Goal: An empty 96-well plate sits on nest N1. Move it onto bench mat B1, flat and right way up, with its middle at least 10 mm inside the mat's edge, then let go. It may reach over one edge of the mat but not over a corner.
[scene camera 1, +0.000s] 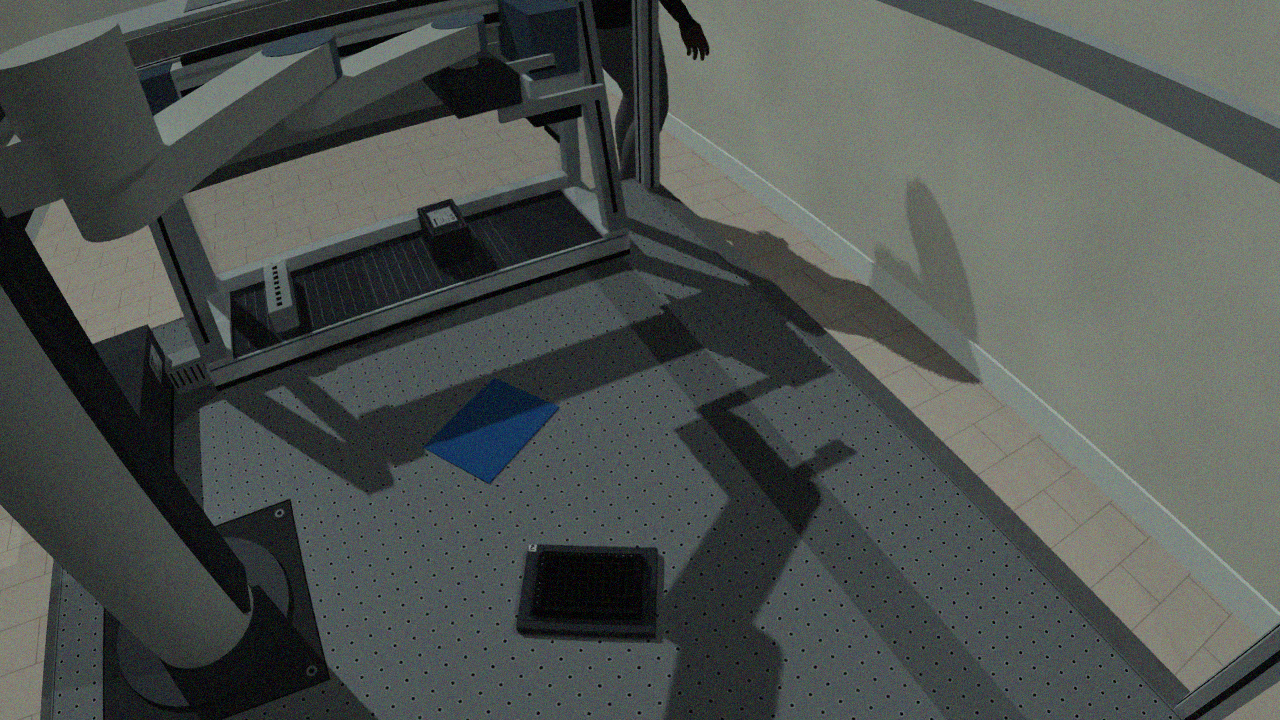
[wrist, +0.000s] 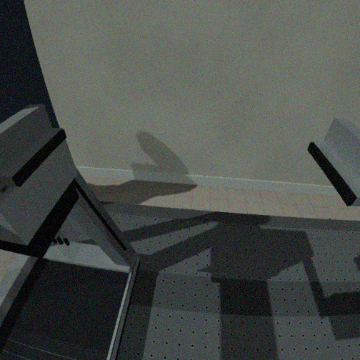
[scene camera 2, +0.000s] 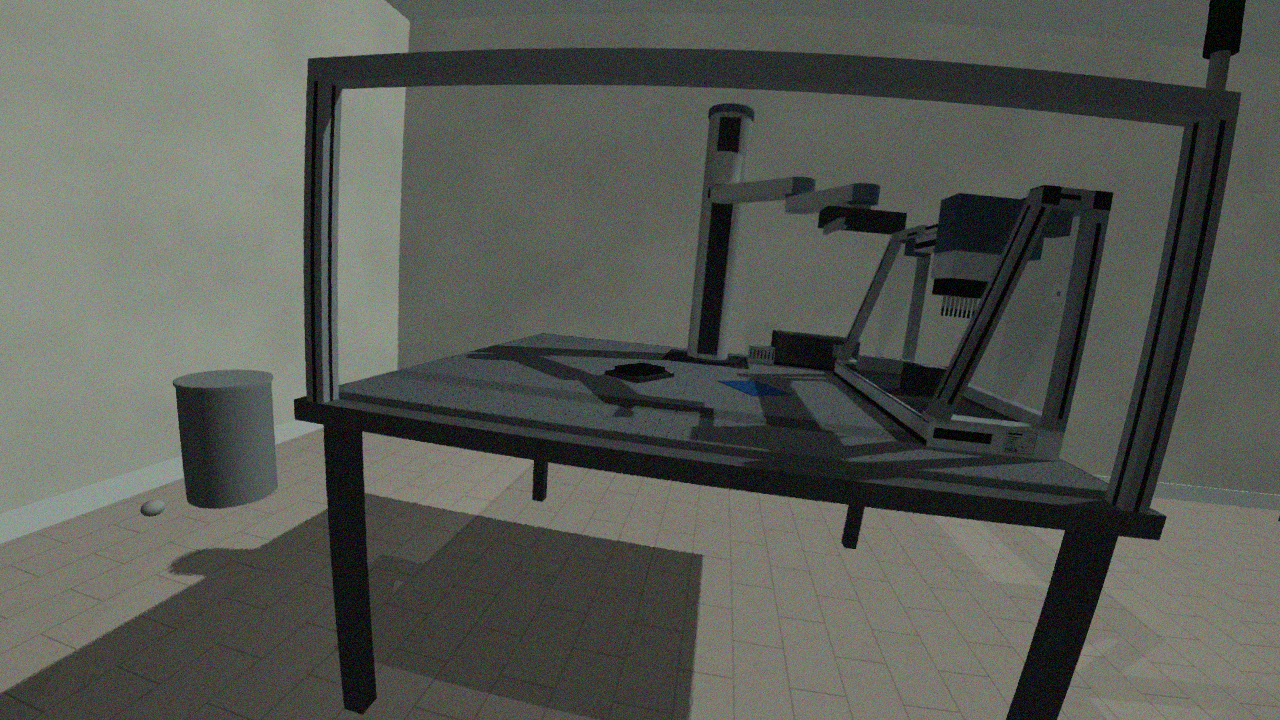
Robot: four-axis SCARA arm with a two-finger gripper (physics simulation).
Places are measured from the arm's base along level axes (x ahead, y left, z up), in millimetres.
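Pixels of known places: gripper, fingertip midpoint: [scene camera 1: 576, 74] [scene camera 2: 883, 225]; arm's base at its link origin: [scene camera 1: 208, 623] [scene camera 2: 706, 361].
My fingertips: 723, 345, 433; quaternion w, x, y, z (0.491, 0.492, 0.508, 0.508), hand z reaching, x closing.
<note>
Ahead of a thing's pixels: the offset from my fingertips to its top centre, as dx, dy, dz. "spot": to the spot under its first point. Level surfaces: height alone.
The dark 96-well plate {-243, -516, -394} [scene camera 1: 590, 583] [scene camera 2: 639, 368] sits flat on the dark nest N1 {-243, -516, -405} [scene camera 1: 586, 628] [scene camera 2: 667, 376]. Blue bench mat B1 {dz -418} [scene camera 1: 492, 431] [scene camera 2: 752, 387] lies flat on the perforated table, between the nest and the framed machine, partly in shadow; no plate is on it. My gripper [scene camera 1: 537, 87] [scene camera 2: 864, 229] [wrist: 185, 122] is open and empty, high above the table beside the machine's upper frame and away from plate and mat. In the wrist view its two fingers stand wide apart; plate and mat do not show there.
The framed machine [scene camera 1: 420, 315] [scene camera 2: 962, 344] has a blue head {spot: -6, +120, +31} [scene camera 1: 541, 35] [scene camera 2: 980, 223] close to my gripper. On its deck stand a white strip {spot: -516, +185, -327} [scene camera 1: 279, 295] and a dark box {spot: -197, +203, -300} [scene camera 1: 443, 223]. My arm's column [scene camera 2: 718, 241] rises from the table. A person [scene camera 1: 640, 98] stands behind.
</note>
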